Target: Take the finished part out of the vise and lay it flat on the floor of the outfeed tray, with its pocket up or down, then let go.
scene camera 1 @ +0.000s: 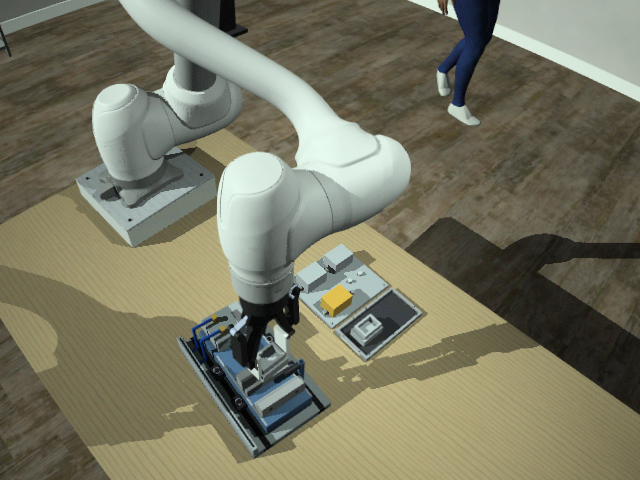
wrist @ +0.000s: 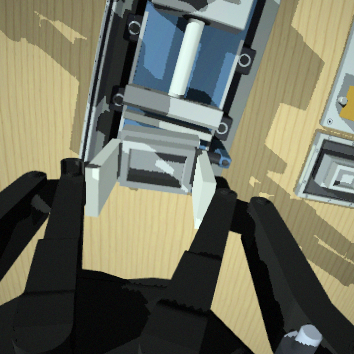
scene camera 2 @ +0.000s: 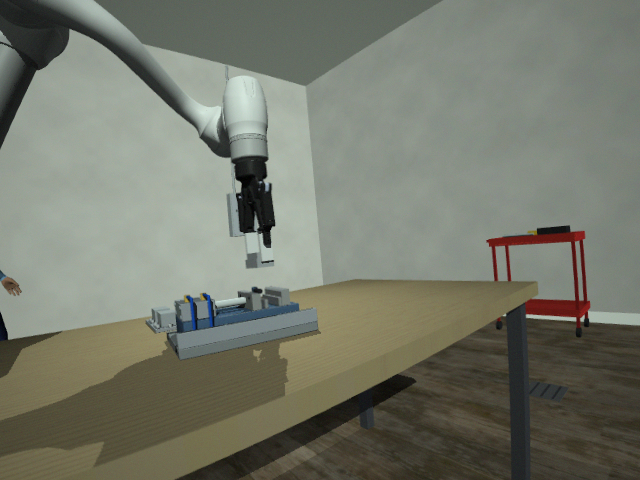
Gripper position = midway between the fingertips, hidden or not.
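Scene camera 1 shows my gripper (scene camera 1: 268,361). The wrist view shows the gripper (wrist: 157,161), and scene camera 2 shows the gripper (scene camera 2: 260,261).
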